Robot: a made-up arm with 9 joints. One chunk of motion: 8 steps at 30 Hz.
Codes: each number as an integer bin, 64 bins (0 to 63) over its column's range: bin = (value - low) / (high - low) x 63, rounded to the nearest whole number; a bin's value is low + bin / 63 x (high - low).
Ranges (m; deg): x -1.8..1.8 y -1.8..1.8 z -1.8..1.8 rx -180..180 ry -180..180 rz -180..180
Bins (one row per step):
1: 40 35 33 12 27 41
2: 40 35 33 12 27 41
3: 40 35 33 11 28 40
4: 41 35 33 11 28 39
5: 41 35 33 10 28 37
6: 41 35 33 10 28 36
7: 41 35 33 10 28 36
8: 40 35 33 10 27 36
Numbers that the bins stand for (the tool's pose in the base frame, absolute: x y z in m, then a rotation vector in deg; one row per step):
1: 0.4857 0.2000 0.0857 -111.43 -25.71 54.29
2: 0.4857 0.2000 0.0857 -111.43 -25.71 54.29
3: 0.4857 0.2000 0.0857 -117.14 -20.00 48.57
4: 0.5429 0.2000 0.0857 -117.14 -20.00 42.86
5: 0.5429 0.2000 0.0857 -122.86 -20.00 31.43
6: 0.5429 0.2000 0.0857 -122.86 -20.00 25.71
7: 0.5429 0.2000 0.0857 -122.86 -20.00 25.71
8: 0.4857 0.2000 0.0857 -122.86 -25.71 25.71

